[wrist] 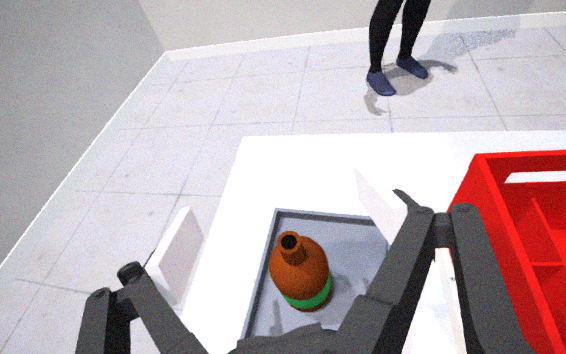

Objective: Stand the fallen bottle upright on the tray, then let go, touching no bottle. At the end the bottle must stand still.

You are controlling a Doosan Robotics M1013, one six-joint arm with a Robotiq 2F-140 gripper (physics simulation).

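Frame: origin at the arm's base, x ahead, y left, z up, level; metres.
Seen in the pictures: gripper, fingertip midpoint: (275, 203).
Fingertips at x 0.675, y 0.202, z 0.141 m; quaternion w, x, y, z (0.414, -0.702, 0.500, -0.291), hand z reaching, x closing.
A point is followed by its place in that frame.
A brown-orange bottle (302, 272) @(x 0.664, y 0.197, z 0.014 m) with a green band stands upright on the grey tray (350, 242) @(x 0.757, y 0.146, z -0.101 m), near the tray's left side, its open mouth facing up toward the camera. My gripper (275, 203) @(x 0.675, y 0.202, z 0.141 m) is open, its two white finger pads wide apart. The pads are above and to either side of the bottle in the view, with nothing between them. The gripper's dark links and body hide the near part of the tray.
A red crate (492, 225) @(x 0.716, y 0.008, z 0.048 m) with dividers stands right of the tray on the white table (300, 170) @(x 0.908, y 0.248, z -0.107 m). The table's left and far edges show. Beyond them are the tiled floor, the walls and a person's legs (385, 37) with blue shoes.
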